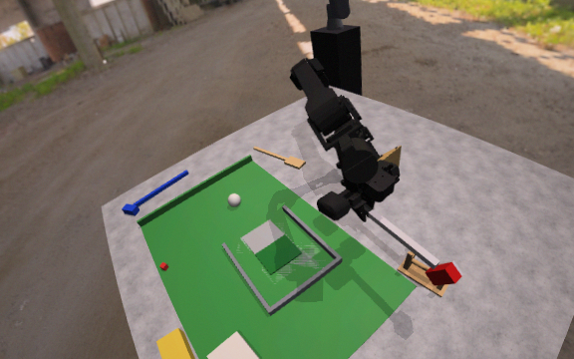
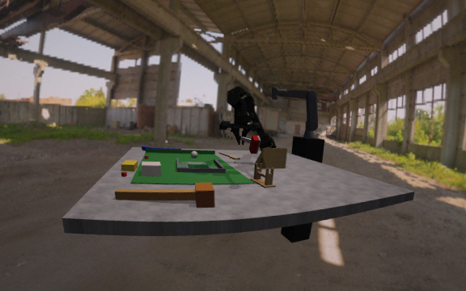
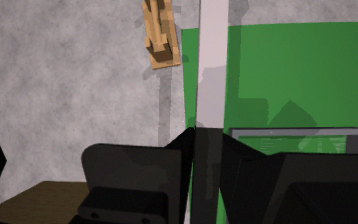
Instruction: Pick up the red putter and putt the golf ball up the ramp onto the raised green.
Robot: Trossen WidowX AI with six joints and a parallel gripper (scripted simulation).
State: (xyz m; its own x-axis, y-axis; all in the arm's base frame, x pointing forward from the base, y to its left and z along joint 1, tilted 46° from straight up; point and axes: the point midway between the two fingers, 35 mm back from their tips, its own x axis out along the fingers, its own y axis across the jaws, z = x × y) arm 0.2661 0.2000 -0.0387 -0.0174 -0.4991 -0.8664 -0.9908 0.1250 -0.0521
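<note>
Now: the red putter 10 mm ahead of my gripper tip, 80 mm to the left of it and 30 mm above it. Round my gripper tip: white golf ball (140 mm ahead, 410 mm to the right, 110 mm below); then white block (390 mm ahead, 110 mm below); then wooden stand (40 mm behind, 150 mm to the left, 100 mm below).
</note>
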